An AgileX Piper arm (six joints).
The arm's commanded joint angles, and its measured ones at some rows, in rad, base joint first. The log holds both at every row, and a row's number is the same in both.
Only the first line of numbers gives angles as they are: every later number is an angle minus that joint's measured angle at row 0.
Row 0, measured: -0.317 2.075 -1.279 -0.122 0.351 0.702
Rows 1 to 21, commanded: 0.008 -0.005 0.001 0.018 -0.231 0.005; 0.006 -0.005 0.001 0.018 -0.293 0.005; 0.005 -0.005 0.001 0.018 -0.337 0.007; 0.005 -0.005 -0.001 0.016 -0.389 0.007; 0.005 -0.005 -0.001 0.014 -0.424 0.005; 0.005 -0.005 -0.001 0.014 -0.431 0.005; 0.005 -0.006 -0.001 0.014 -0.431 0.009; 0.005 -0.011 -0.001 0.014 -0.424 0.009; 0.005 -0.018 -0.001 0.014 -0.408 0.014; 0.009 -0.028 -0.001 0.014 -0.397 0.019; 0.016 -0.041 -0.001 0.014 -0.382 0.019; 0.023 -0.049 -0.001 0.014 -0.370 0.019; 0.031 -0.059 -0.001 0.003 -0.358 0.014; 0.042 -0.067 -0.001 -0.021 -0.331 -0.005; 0.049 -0.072 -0.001 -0.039 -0.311 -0.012; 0.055 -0.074 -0.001 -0.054 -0.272 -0.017; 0.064 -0.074 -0.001 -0.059 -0.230 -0.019; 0.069 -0.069 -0.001 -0.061 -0.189 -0.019; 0.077 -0.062 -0.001 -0.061 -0.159 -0.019; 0.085 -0.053 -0.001 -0.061 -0.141 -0.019; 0.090 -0.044 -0.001 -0.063 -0.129 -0.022
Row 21, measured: 0.065 -0.066 0.000 -0.040 -0.226 -0.007
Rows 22 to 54, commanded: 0.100 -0.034 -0.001 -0.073 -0.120 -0.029; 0.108 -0.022 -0.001 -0.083 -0.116 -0.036; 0.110 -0.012 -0.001 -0.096 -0.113 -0.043; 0.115 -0.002 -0.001 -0.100 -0.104 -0.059; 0.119 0.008 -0.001 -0.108 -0.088 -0.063; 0.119 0.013 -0.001 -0.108 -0.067 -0.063; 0.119 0.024 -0.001 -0.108 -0.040 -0.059; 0.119 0.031 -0.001 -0.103 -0.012 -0.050; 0.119 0.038 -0.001 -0.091 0.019 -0.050; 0.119 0.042 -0.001 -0.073 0.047 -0.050; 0.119 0.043 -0.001 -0.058 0.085 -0.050; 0.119 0.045 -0.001 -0.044 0.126 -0.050; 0.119 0.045 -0.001 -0.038 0.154 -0.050; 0.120 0.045 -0.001 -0.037 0.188 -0.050; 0.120 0.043 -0.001 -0.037 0.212 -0.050; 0.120 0.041 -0.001 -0.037 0.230 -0.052; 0.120 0.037 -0.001 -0.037 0.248 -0.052; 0.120 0.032 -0.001 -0.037 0.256 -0.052; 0.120 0.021 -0.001 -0.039 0.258 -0.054; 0.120 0.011 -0.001 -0.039 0.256 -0.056; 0.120 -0.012 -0.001 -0.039 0.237 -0.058; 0.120 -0.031 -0.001 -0.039 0.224 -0.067; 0.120 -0.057 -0.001 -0.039 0.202 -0.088; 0.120 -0.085 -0.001 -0.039 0.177 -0.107; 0.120 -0.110 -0.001 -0.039 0.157 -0.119; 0.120 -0.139 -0.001 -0.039 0.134 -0.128; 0.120 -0.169 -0.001 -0.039 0.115 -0.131; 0.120 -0.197 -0.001 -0.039 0.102 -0.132; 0.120 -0.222 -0.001 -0.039 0.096 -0.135; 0.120 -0.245 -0.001 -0.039 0.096 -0.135; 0.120 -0.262 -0.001 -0.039 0.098 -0.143; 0.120 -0.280 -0.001 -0.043 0.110 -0.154; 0.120 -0.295 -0.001 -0.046 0.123 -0.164
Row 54, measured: 0.118 -0.224 -0.003 -0.039 0.110 -0.125
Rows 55 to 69, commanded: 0.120 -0.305 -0.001 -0.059 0.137 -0.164; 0.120 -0.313 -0.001 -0.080 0.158 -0.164; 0.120 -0.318 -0.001 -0.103 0.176 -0.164; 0.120 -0.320 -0.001 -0.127 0.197 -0.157; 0.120 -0.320 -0.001 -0.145 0.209 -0.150; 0.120 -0.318 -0.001 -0.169 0.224 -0.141; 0.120 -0.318 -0.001 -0.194 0.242 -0.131; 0.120 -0.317 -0.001 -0.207 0.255 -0.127; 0.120 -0.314 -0.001 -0.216 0.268 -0.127; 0.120 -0.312 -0.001 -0.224 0.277 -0.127; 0.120 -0.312 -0.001 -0.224 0.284 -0.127; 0.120 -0.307 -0.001 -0.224 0.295 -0.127; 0.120 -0.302 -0.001 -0.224 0.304 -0.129; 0.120 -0.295 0.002 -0.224 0.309 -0.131; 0.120 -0.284 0.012 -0.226 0.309 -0.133
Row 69, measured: 0.118 -0.310 -0.003 -0.208 0.286 -0.131
